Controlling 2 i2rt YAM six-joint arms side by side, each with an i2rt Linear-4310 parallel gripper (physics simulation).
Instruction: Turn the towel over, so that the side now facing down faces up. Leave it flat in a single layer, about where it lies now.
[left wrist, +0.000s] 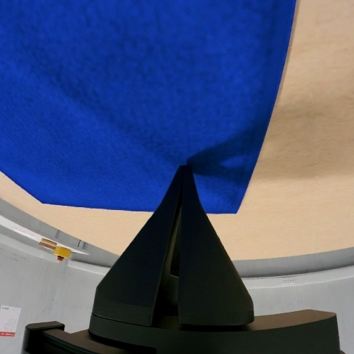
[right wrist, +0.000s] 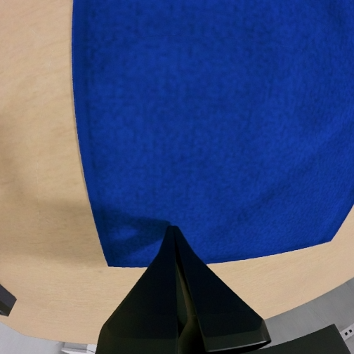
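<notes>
The blue towel (left wrist: 125, 90) (right wrist: 215, 110) lies spread on the table, with one corner and a short edge near the fingers in each wrist view. A faint diagonal shading runs across it. My left gripper (left wrist: 185, 170) is shut, its tips at the towel's surface a little inside the edge near that corner. My right gripper (right wrist: 171, 231) is shut in the same way, its tips a little inside the edge near another corner. No gathered fold shows at either pair of tips. Whether any cloth is pinched between them is hidden.
The pale wooden table (left wrist: 310, 125) (right wrist: 37, 175) extends past the towel's edges. A grey wall and a small yellow box (left wrist: 62, 251) show beyond the table in the left wrist view. A dark part (right wrist: 6, 301) shows at the left edge of the right wrist view.
</notes>
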